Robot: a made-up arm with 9 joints. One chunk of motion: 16 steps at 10 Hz.
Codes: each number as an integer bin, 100 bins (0 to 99) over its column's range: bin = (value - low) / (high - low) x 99, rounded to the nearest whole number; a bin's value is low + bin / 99 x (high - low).
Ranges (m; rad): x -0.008..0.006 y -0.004..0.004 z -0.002..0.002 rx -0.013..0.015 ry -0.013..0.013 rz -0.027..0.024
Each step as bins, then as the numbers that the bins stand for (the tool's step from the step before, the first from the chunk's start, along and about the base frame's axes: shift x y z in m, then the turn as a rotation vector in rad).
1 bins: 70 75 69 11 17 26
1 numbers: 0.00190 0.00206 0.00079 -0.00989 -0.00854 -0.01361
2 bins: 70 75 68 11 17 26
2 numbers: 0.00190 0.00206 0.00075 -0.00989 -0.00854 -0.01361
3 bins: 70 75 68 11 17 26
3 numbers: 0.00190 0.00206 0.00075 -0.00989 -0.00854 -0.01361
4 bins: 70 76 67 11 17 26
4 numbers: 0.00190 0.00214 0.00071 -0.00989 -0.00854 -0.01361
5 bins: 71 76 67 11 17 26
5 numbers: 0.00204 0.00214 0.00071 -0.00989 -0.00854 -0.01361
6 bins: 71 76 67 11 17 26
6 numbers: 0.00204 0.00214 0.00071 -0.00989 -0.00854 -0.01361
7 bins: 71 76 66 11 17 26
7 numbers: 0.00204 0.00214 0.00067 -0.00989 -0.00854 -0.01361
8 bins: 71 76 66 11 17 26
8 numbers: 0.00204 0.00214 0.00067 -0.00989 -0.00854 -0.01361
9 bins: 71 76 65 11 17 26
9 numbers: 0.00204 0.00214 0.00063 -0.00989 -0.00854 -0.01361
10 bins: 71 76 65 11 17 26
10 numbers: 0.00204 0.00214 0.00063 -0.00989 -0.00854 -0.01361
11 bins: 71 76 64 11 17 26
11 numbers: 0.00204 0.00214 0.00059 -0.00989 -0.00854 -0.01361
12 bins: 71 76 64 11 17 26
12 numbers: 0.00204 0.00214 0.00059 -0.00989 -0.00854 -0.01361
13 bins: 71 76 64 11 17 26
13 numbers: 0.00204 0.00214 0.00059 -0.00989 -0.00854 -0.01361
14 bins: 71 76 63 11 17 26
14 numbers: 0.00204 0.00214 0.00055 -0.00989 -0.00854 -0.01361
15 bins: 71 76 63 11 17 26
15 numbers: 0.00204 0.00214 0.00055 -0.00989 -0.00854 -0.01361
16 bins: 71 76 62 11 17 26
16 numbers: 0.00204 0.00214 0.00051 -0.00989 -0.00854 -0.01361
